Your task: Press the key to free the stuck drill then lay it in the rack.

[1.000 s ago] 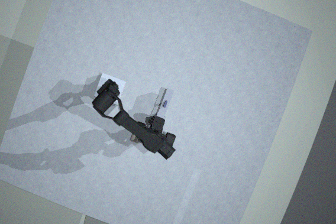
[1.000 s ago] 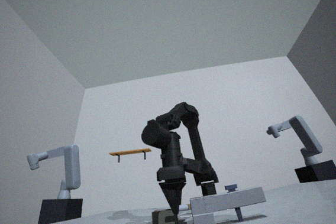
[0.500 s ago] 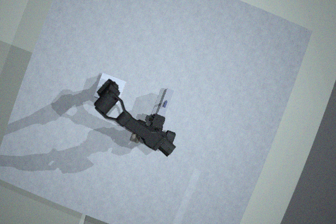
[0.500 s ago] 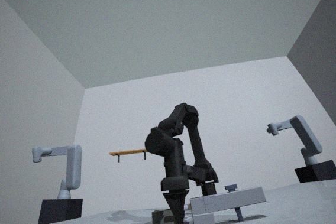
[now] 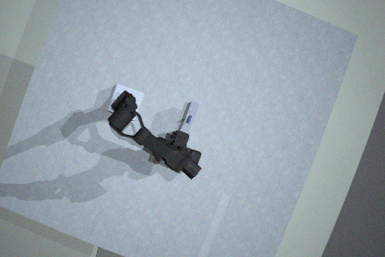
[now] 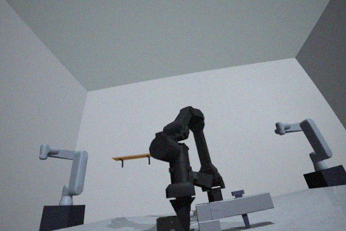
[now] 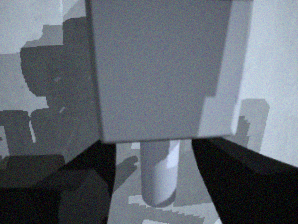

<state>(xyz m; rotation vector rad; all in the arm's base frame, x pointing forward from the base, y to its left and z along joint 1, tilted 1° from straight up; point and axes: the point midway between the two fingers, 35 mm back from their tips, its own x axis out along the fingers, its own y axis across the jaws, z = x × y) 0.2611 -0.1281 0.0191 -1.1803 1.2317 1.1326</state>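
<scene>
Right now the drill is 50 mm to the left of my gripper tip and 30 mm above it. Round my gripper tip: rack (80 mm behind, 50 mm to the right); long grey block (110 mm to the left, 20 mm above, 10 mm ahead); blue key (140 mm to the left, 30 mm above, 10 mm ahead).
</scene>
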